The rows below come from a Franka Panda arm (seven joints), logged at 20 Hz.
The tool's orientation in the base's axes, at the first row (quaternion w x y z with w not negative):
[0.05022 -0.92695 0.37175 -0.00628]
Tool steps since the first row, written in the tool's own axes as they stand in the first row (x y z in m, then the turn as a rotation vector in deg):
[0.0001 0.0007 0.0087 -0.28 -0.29 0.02]
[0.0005 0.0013 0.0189 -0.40 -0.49 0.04]
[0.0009 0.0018 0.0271 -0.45 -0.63 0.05]
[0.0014 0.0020 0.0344 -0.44 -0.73 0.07]
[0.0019 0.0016 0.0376 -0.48 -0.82 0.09]
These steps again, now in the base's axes. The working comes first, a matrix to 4 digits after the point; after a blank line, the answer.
The tool's axes in the first row as the columns of a matrix, in the base's axes (used below as rounded here):
[0.7235 -0.6886 0.0490]
[-0.6898 -0.7186 0.0884]
[-0.0257 -0.0978 -0.9949]

[0.0000 0.0002 -0.0087 0.00 0.40 0.02]
[0.0004 0.0004 -0.0189 0.05 0.63 0.02]
[0.0007 0.0005 -0.0272 0.11 0.77 0.02]
[0.0013 0.0006 -0.0345 0.19 0.83 0.01]
[0.0021 0.0009 -0.0376 0.22 0.93 0.00]

